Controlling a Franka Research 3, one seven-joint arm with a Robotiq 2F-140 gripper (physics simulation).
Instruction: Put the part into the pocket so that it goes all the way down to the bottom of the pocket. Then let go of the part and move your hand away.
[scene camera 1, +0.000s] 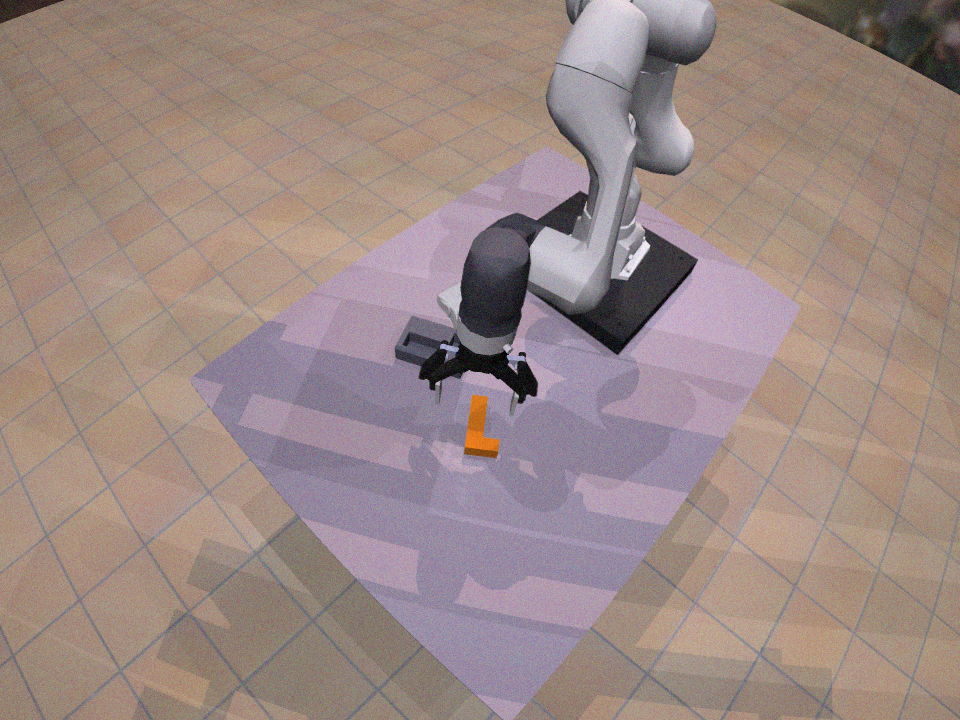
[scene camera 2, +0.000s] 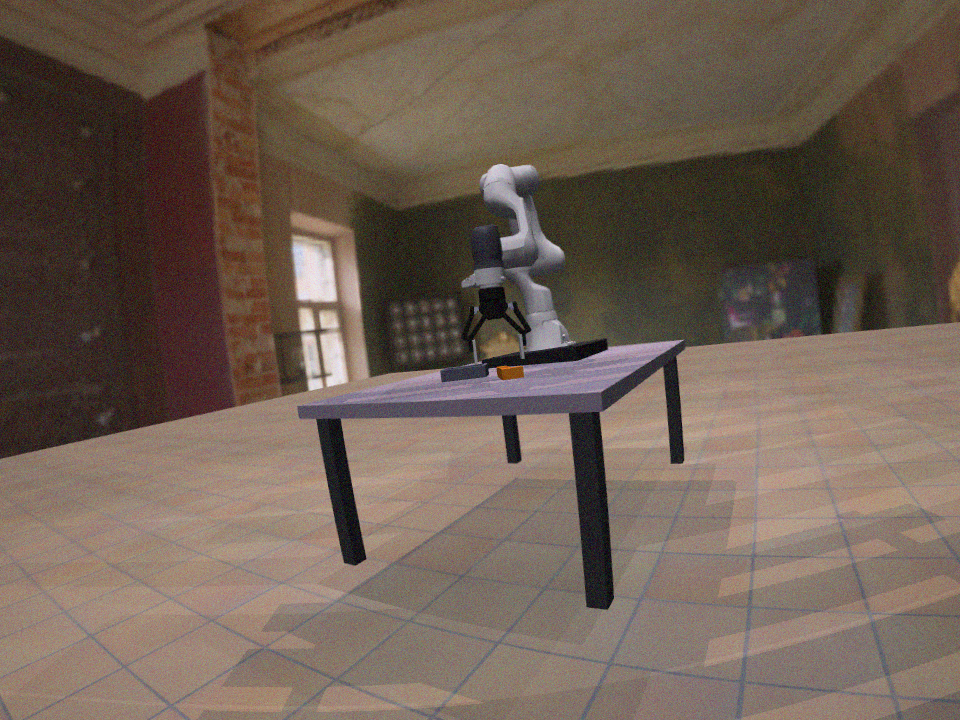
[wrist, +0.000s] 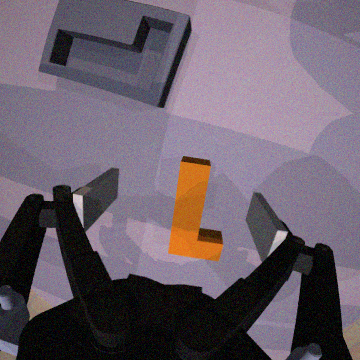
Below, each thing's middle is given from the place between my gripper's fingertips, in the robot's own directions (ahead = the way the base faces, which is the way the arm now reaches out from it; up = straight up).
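Labels:
Position of my hand relative to the orange part (scene camera 1: 476, 444): 2 cm short of it, 3 cm above it, 3 cm to the right of it.

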